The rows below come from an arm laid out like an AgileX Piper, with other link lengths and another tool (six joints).
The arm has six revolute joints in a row. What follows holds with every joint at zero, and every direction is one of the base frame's. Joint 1 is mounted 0.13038 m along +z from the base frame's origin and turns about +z. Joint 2 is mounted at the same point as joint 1 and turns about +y. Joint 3 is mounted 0.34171 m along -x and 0.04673 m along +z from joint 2 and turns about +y. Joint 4 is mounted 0.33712 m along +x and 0.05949 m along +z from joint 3 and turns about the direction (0.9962, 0, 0.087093). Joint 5 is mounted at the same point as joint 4 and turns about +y. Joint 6 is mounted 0.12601 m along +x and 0.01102 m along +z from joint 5 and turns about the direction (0.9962, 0, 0.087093). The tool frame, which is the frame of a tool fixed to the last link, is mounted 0.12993 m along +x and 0.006 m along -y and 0.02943 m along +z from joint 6; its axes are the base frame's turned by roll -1.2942, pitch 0.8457 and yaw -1.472 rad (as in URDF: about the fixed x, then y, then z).
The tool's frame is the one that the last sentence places.
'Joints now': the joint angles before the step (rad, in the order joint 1, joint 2, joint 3, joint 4, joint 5, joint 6). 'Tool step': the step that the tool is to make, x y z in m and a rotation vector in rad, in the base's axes. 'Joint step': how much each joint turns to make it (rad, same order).
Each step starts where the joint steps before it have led.
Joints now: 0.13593 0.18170 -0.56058 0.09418 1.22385 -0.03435
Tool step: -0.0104 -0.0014 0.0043 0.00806 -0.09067 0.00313
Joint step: -0.00064 -0.10920 0.03214 0.00054 -0.01330 -0.00709
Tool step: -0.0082 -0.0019 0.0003 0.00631 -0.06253 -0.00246
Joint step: -0.00080 -0.08577 0.02741 -0.00264 -0.00446 -0.00020
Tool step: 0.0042 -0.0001 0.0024 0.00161 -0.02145 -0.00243
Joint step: -0.00062 -0.00193 0.00847 -0.00136 -0.02797 -0.00192
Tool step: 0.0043 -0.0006 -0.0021 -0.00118 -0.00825 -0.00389
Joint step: 0.00005 0.00003 0.01452 -0.00408 -0.02265 0.00001
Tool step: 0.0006 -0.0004 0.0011 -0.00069 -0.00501 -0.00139
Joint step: -0.00010 -0.00024 -0.00012 -0.00182 -0.00453 -0.00005
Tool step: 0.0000 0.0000 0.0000 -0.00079 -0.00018 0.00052
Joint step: 0.00025 -0.00002 0.00001 -0.00022 -0.00001 -0.00074
